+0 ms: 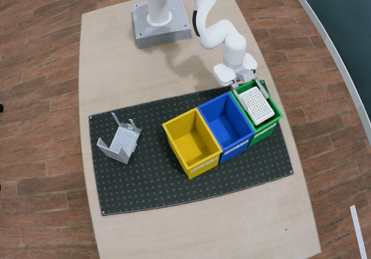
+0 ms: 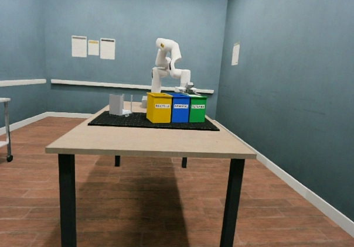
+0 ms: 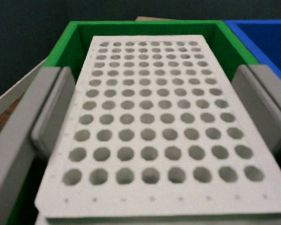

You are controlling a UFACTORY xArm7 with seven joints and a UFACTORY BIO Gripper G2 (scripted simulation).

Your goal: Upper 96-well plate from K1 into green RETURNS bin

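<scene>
Right now the green returns bin is 2 cm ahead of my hand, 1 cm to the left of it and 9 cm below it. Also, from my hand: yellow bin 13 cm ahead, 23 cm to the right, 9 cm below; blue bin 8 cm ahead, 11 cm to the right, 9 cm below.
</scene>
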